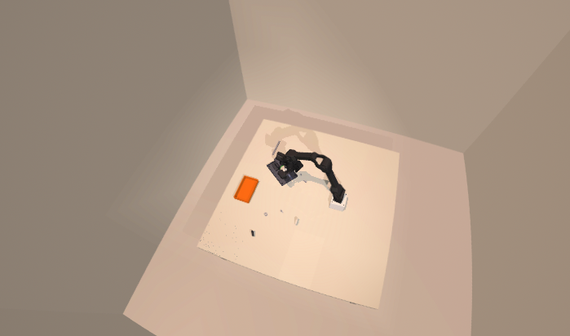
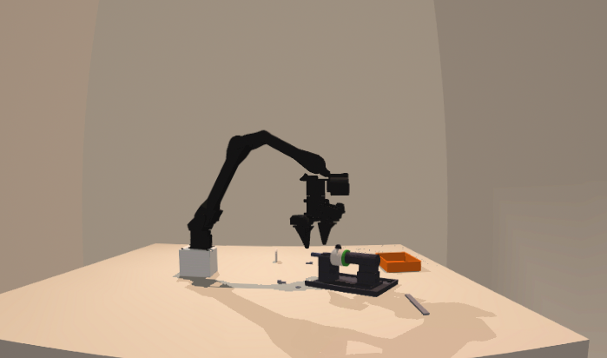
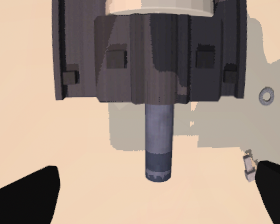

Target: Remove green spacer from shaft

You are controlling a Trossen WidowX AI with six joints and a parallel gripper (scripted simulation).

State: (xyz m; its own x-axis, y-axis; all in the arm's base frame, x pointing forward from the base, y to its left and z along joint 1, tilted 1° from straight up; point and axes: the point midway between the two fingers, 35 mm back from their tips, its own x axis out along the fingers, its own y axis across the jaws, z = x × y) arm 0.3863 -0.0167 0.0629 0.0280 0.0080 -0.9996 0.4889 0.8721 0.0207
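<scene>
My gripper tip is now 5 cm short of the shaft, 3 cm to the left of it and 3 cm above it. The rest, counted from my gripper tip: orange tray 28 cm ahead, 21 cm to the left, 10 cm below; green spacer 9 cm ahead, 5 cm to the right, 3 cm below; white spacer 6 cm ahead, 4 cm to the right, 3 cm below.
</scene>
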